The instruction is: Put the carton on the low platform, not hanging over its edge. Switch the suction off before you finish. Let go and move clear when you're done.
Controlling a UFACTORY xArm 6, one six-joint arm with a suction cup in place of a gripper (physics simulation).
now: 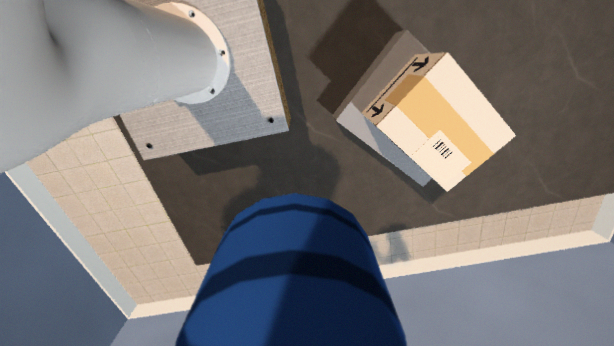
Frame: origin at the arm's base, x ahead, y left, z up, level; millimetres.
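Seen in the pictures: hand at its tool point: [295, 257]; arm's base at its link origin: [186, 57].
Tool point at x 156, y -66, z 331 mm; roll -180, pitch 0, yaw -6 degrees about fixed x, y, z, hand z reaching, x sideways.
Pixels of each thing's middle, then the offset from my tool point to it. Level surfaces: height alone.
- carton at the middle of its body: [431, 123] dx +202, dy -66, dz -325 mm
- low grey platform at the middle of its body: [410, 116] dx +198, dy -70, dz -395 mm
- dark table top at its surface level: dz -419 mm
The carton [450, 120], with a pale top, a yellow band, a barcode label and a brown side with arrows, sits on the low grey platform [357, 120] right of centre. Strips of platform show along the carton's upper-left and lower-left sides; the carton hides the platform's right-hand edges, so I cannot tell how it lies there. My blue suction cup [295, 201] is at the bottom centre, up above the surface and to the lower left of the carton, apart from it. Nothing is attached at its visible tip, so I take it as open.
The grey robot arm [125, 60] and its base plate [235, 125] fill the upper left. The dark table top [545, 120] lies around the platform. A beige tiled floor [100, 185] with a pale border runs along the left and below. Dark shadows fall beside the platform and base plate.
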